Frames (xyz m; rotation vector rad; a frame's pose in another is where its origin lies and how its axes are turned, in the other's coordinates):
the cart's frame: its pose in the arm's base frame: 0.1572 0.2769 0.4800 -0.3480 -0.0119 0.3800
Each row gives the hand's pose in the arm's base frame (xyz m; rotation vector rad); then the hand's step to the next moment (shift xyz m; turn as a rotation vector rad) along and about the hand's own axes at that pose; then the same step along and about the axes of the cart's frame.
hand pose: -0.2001 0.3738 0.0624 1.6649 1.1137 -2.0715
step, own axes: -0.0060 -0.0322 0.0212 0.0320 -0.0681 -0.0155
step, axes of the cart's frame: -0.0301 0.0103 0.0225 -0.0146 0.0722 0.0217
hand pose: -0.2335 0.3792 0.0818 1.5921 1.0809 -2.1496
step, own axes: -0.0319 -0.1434 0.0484 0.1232 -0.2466 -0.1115
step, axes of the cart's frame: -0.0841 0.0589 0.1157 -0.0033 0.2874 0.0763
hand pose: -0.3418 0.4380 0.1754 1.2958 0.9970 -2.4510
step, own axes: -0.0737 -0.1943 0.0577 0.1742 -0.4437 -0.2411
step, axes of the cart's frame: -0.0496 0.0587 0.2015 0.0514 0.5071 0.1599
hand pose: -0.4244 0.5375 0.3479 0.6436 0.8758 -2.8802
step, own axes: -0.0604 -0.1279 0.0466 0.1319 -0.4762 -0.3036
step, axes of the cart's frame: 0.0356 0.0202 0.1432 0.1256 0.5422 0.1631
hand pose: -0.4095 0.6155 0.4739 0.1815 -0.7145 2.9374
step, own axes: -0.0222 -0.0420 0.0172 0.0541 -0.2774 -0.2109
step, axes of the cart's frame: 0.0355 0.0029 0.0359 0.0980 0.3321 0.0668
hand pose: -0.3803 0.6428 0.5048 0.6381 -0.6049 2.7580
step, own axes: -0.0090 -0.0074 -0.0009 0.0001 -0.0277 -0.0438
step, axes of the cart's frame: 0.0114 0.0021 -0.0012 0.0110 0.0497 -0.0098
